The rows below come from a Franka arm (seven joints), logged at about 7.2 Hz.
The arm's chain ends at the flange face. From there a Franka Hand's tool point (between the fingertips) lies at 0.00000 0.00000 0.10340 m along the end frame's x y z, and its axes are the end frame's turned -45 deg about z.
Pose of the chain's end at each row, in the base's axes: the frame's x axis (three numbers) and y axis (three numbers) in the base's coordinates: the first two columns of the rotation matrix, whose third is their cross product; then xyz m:
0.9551 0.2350 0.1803 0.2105 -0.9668 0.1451 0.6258 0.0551 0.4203
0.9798 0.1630 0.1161 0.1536 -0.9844 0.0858 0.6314 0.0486 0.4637
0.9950 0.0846 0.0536 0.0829 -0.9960 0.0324 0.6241 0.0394 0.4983
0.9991 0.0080 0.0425 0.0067 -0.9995 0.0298 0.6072 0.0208 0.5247
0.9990 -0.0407 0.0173 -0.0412 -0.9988 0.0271 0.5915 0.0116 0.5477
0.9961 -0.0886 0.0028 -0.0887 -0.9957 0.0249 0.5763 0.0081 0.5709
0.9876 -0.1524 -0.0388 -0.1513 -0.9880 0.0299 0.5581 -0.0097 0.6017
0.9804 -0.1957 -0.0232 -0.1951 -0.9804 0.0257 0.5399 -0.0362 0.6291
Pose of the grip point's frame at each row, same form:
0.5265 0.8498 0.0249 0.8242 -0.5175 0.2301 0.6473 0.0447 0.3197
0.5842 0.8113 0.0214 0.8014 -0.5808 0.1428 0.6447 0.0418 0.3614
0.6450 0.7641 0.0150 0.7622 -0.6445 0.0608 0.6299 0.0365 0.3951
0.7017 0.7124 0.0090 0.7112 -0.7011 0.0511 0.6116 0.0178 0.4214
0.7355 0.6775 -0.0069 0.6773 -0.7350 0.0314 0.5932 0.0087 0.4444
0.7671 0.6414 -0.0156 0.6416 -0.7667 0.0196 0.5764 0.0055 0.4675
0.8053 0.5909 -0.0486 0.5914 -0.8064 -0.0063 0.5537 -0.0121 0.4984
0.8312 0.5549 -0.0346 0.5553 -0.8316 0.0018 0.5370 -0.0383 0.5258

